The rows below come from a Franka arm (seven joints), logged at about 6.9 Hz.
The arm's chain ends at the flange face. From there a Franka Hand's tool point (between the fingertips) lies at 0.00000 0.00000 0.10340 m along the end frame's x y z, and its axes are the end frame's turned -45 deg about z.
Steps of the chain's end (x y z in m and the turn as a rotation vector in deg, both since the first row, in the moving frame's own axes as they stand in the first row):
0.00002, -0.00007, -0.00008, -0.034, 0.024, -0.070
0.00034, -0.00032, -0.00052, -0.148, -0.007, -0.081
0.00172, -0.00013, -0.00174, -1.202, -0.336, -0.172
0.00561, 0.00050, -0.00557, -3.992, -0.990, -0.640
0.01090, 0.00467, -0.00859, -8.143, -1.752, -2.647
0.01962, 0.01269, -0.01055, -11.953, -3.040, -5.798
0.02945, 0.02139, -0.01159, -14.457, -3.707, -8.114
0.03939, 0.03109, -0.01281, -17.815, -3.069, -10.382
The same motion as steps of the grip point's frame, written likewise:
0.00005, 0.00004, -0.00008, -0.041, -0.007, -0.070
0.00027, 0.00019, -0.00052, -0.100, -0.110, -0.081
-0.00065, 0.00223, -0.00176, -0.612, -1.088, -0.172
-0.00272, 0.00818, -0.00584, -2.123, -3.523, -0.640
-0.00798, 0.01942, -0.00968, -4.519, -6.997, -2.647
-0.01348, 0.03508, -0.01293, -6.302, -10.602, -5.798
-0.01618, 0.05110, -0.01507, -7.601, -12.844, -8.114
-0.01851, 0.07063, -0.01790, -10.427, -14.767, -10.382

